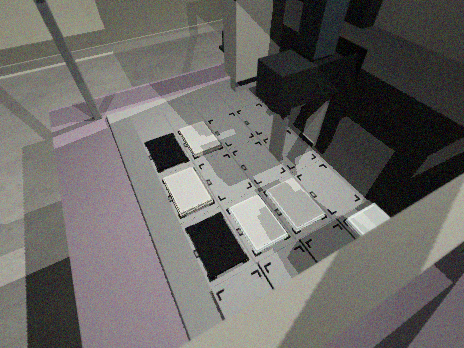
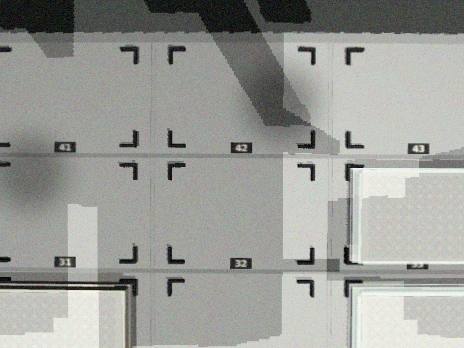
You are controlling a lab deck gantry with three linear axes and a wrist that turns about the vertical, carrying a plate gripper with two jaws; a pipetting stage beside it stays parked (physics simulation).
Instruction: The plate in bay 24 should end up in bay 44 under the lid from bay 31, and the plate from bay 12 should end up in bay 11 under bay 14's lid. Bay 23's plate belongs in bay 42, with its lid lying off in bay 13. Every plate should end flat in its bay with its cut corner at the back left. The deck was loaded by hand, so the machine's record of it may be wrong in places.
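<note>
What you'd see in the pictures is a bay tile, along with my gripper.
</note>
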